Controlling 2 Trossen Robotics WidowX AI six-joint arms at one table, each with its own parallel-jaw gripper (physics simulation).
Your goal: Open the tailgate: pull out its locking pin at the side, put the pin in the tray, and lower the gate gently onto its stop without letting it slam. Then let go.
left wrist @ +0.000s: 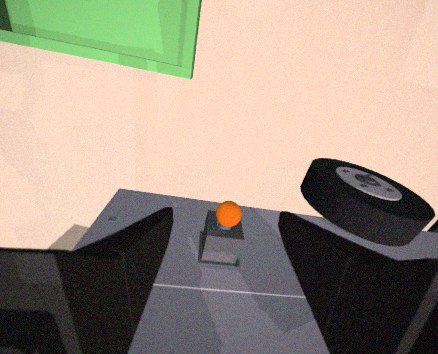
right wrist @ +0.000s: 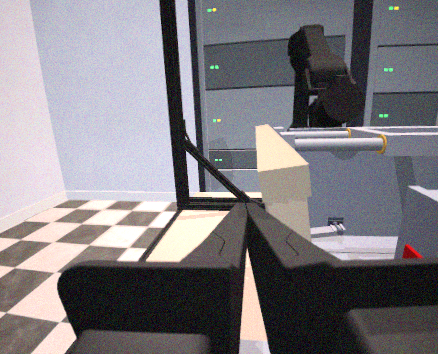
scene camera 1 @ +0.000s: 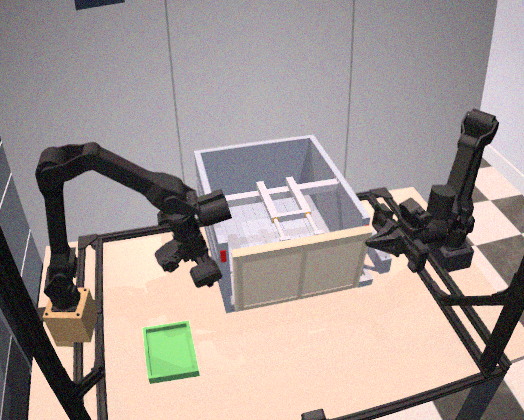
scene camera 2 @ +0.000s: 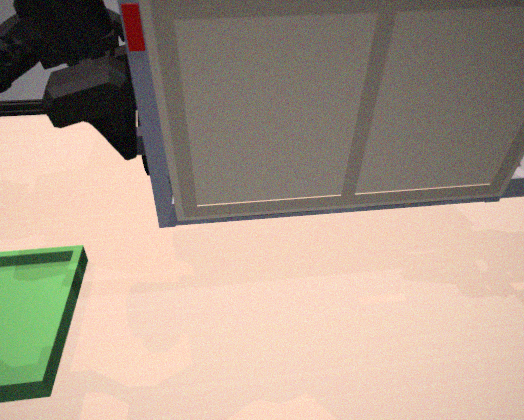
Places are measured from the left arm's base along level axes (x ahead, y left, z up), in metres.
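Pixels of known places: left gripper, fingertip midpoint: (left wrist: 226, 216) (scene camera 2: 130, 141); right gripper, fingertip midpoint: (right wrist: 244, 211) (scene camera 1: 366, 243); left arm's base at its link origin: (scene camera 1: 66, 302); right arm's base at its link origin: (scene camera 1: 452, 242).
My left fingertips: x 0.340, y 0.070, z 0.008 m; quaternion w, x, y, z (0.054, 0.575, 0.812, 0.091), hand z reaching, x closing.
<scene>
Ahead of a thing's pixels: the offset from my left fingertips to its top centre. "*": to the spot under its first point.
The locking pin's orange ball head {0.007 m up, 0.002 m back, 0.001 m left} (left wrist: 228, 214) sticks out of a small dark bracket on the grey side wall in the left wrist view; the pin's shaft is mostly hidden. My left gripper (left wrist: 226, 216) is open, one finger on each side of the ball, touching neither. In scene camera 2 its finger hides the pin. The beige tailgate (scene camera 1: 300, 272) (scene camera 2: 275, 110) (right wrist: 282, 150) stands upright, closing the box's front. My right gripper (scene camera 1: 369, 243) (right wrist: 244, 211) is shut and empty, its tips beside the tailgate's right edge. The green tray {0.095 m down, 0.093 m back, 0.137 m right} (scene camera 1: 172, 350) (scene camera 2: 30, 320) (left wrist: 100, 30) lies on the table, front left.
The grey box {* 0.156 m up, 0.305 m ahead, 0.219 m left} (scene camera 1: 327, 165) has a red marker {* 0.127 m up, 0.049 m ahead, 0.074 m right} (scene camera 1: 223, 256) (scene camera 2: 133, 27) near its front left corner. A black wheel {0.013 m down, 0.021 m back, 0.137 m left} (left wrist: 367, 200) stands out from its side, right of the left gripper's fingers. Two rods {0.173 m up, 0.231 m ahead, 0.006 m left} (right wrist: 340, 144) reach to the gate's top. A dark frame (scene camera 1: 102, 320) borders the table.
</scene>
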